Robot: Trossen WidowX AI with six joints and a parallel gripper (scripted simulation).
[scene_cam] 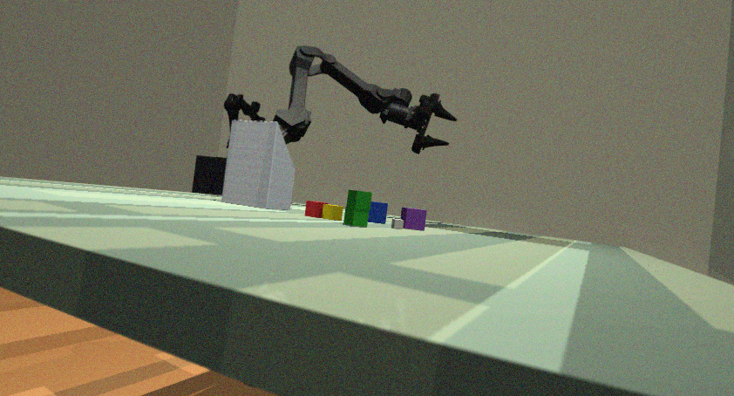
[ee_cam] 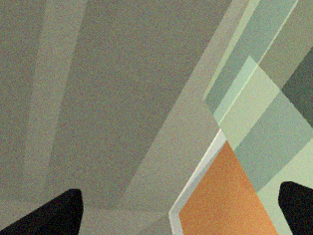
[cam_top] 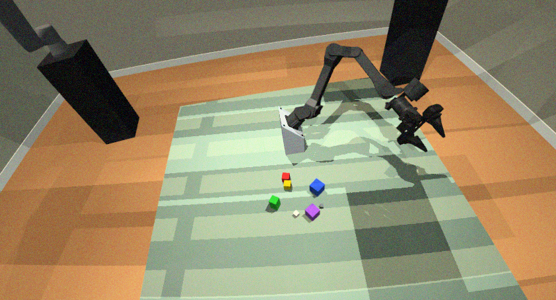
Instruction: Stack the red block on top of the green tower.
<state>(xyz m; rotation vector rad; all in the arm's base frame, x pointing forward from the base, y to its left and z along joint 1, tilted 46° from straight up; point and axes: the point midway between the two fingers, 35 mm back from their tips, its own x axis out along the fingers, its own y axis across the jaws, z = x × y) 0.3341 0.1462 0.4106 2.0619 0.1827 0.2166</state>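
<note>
Now: gripper tip 20 cm past the red block, 49 cm to the left of it and 27 cm above it. The rest, counted from my gripper tip: blue block: 11 cm behind, 37 cm to the right, 26 cm below; yellow block: 16 cm behind, 49 cm to the right, 27 cm below; purple block: 1 cm behind, 43 cm to the right, 26 cm below.
</note>
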